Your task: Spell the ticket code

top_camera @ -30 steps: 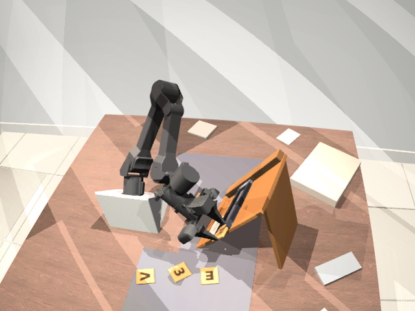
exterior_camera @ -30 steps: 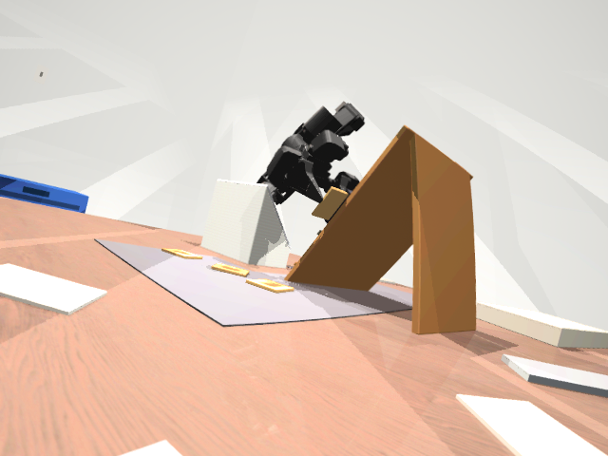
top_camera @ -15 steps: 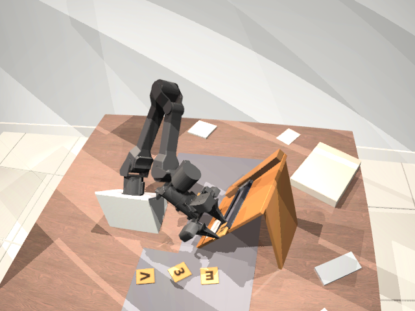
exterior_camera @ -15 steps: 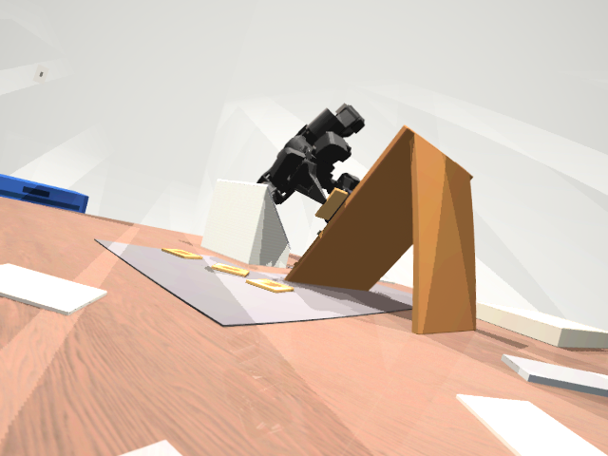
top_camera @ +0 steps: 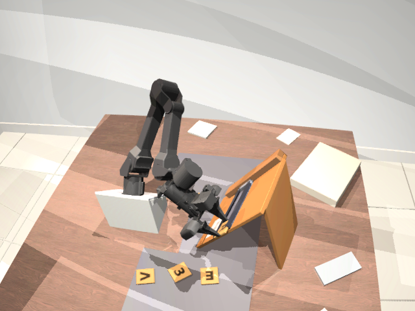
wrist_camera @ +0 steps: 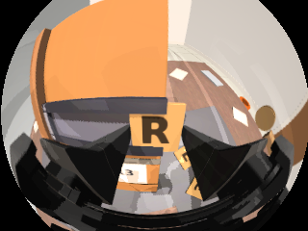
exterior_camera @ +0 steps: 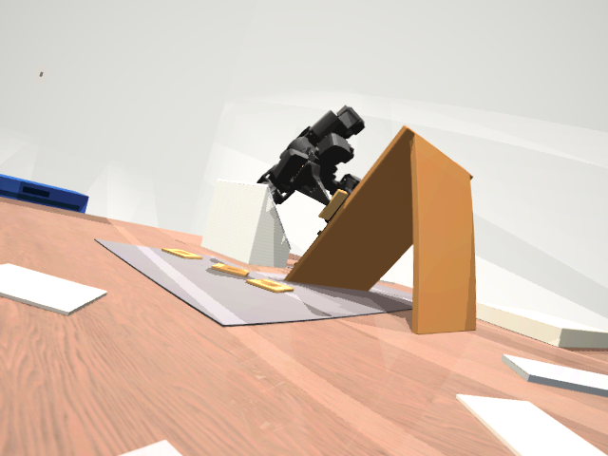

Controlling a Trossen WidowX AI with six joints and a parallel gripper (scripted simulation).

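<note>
The white ticket lies 30 mm behind my gripper tip, 70 mm to the left of it and 80 mm below it. The rest, counted from my gripper tip: letter tile right at my gripper tip; thick white slab 410 mm ahead, 370 mm to the left, 140 mm below; grey mat 110 mm behind, 110 mm to the left, 150 mm below.
</note>
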